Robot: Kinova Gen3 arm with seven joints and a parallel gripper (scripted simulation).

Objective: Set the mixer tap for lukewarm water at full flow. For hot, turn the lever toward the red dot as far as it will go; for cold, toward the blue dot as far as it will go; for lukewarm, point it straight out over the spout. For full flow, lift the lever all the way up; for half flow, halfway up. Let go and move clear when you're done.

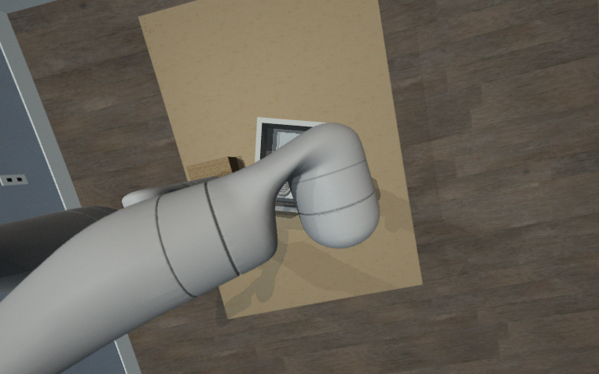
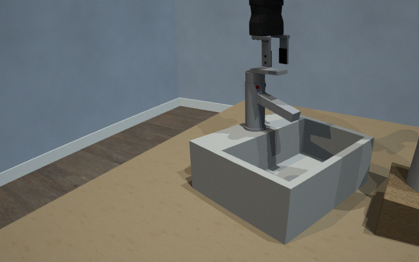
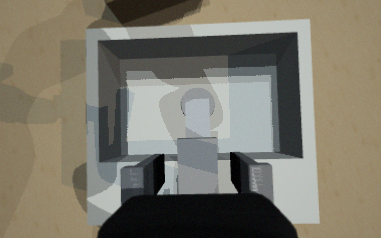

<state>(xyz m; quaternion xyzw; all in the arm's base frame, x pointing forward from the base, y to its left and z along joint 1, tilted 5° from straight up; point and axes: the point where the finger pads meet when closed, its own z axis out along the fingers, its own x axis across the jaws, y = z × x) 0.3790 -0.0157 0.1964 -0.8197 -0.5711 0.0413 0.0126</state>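
My gripper is now 30 mm above the flat lever, 20 mm short of it and 10 mm to the left of it. The rest, counted from my hand: grey square sink (270 mm below, 50 mm behind, 20 mm to the left); then grey mixer tap (80 mm below, 40 mm ahead, 10 mm to the right).
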